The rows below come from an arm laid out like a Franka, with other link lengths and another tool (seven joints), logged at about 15 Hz.
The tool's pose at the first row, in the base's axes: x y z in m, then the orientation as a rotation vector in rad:
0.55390 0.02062 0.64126 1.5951 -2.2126 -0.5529
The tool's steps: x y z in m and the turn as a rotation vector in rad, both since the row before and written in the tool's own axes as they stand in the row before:
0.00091 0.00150 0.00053 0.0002 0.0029 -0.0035
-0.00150 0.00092 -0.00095 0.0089 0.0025 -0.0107
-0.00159 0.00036 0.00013 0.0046 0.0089 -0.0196
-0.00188 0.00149 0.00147 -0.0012 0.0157 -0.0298
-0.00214 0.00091 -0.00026 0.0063 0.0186 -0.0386
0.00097 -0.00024 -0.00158 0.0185 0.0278 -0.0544
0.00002 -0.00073 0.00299 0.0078 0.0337 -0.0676
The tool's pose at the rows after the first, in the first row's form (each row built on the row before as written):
0.55214 0.02024 0.64162 1.5992 -2.2082 -0.5510
0.55231 0.02183 0.64281 1.6162 -2.2045 -0.5426
0.55240 0.02346 0.64279 1.6410 -2.1872 -0.5351
0.55094 0.02578 0.64216 1.6740 -2.1540 -0.5299
0.55081 0.02805 0.64273 1.7202 -2.1163 -0.5168
0.55161 0.02697 0.64403 1.7891 -2.0664 -0.4871
0.55079 0.02692 0.64106 1.8639 -1.9935 -0.4649

